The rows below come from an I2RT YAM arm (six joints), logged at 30 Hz.
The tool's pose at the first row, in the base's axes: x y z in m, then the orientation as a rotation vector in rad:
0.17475 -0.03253 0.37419 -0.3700 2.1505 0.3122
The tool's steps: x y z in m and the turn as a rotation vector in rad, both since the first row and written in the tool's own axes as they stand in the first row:
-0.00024 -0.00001 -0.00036 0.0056 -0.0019 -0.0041
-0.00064 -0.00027 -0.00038 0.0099 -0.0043 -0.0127
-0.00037 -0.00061 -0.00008 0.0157 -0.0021 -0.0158
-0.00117 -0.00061 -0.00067 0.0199 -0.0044 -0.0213
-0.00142 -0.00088 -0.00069 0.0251 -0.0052 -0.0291
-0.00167 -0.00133 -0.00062 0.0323 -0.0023 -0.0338
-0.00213 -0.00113 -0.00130 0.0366 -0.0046 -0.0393
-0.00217 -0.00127 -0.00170 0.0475 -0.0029 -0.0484
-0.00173 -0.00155 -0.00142 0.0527 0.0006 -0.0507
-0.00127 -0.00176 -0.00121 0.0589 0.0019 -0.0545
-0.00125 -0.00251 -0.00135 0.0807 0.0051 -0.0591
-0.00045 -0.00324 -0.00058 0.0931 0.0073 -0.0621
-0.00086 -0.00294 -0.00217 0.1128 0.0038 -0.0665
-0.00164 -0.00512 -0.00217 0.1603 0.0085 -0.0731
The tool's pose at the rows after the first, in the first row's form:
0.17462 -0.03263 0.37459 -0.3707 2.1481 0.3040
0.17492 -0.03282 0.37491 -0.3769 2.1439 0.2948
0.17512 -0.03307 0.37449 -0.3774 2.1458 0.2865
0.17512 -0.03316 0.37548 -0.3803 2.1425 0.2791
0.17534 -0.03338 0.37567 -0.3854 2.1401 0.2692
0.17570 -0.03373 0.37580 -0.3869 2.1422 0.2583
0.17537 -0.03372 0.37658 -0.3897 2.1388 0.2509
0.17514 -0.03399 0.37682 -0.3935 2.1388 0.2337
0.17521 -0.03421 0.37628 -0.3938 2.1419 0.2263
0.17520 -0.03440 0.37577 -0.3945 2.1425 0.2172
0.17536 -0.03514 0.37576 -0.3876 2.1456 0.1906
0.17578 -0.03566 0.37461 -0.3842 2.1475 0.1751
0.17470 -0.03589 0.37587 -0.3767 2.1437 0.1519
0.17594 -0.03779 0.37632 -0.3573 2.1476 0.0961

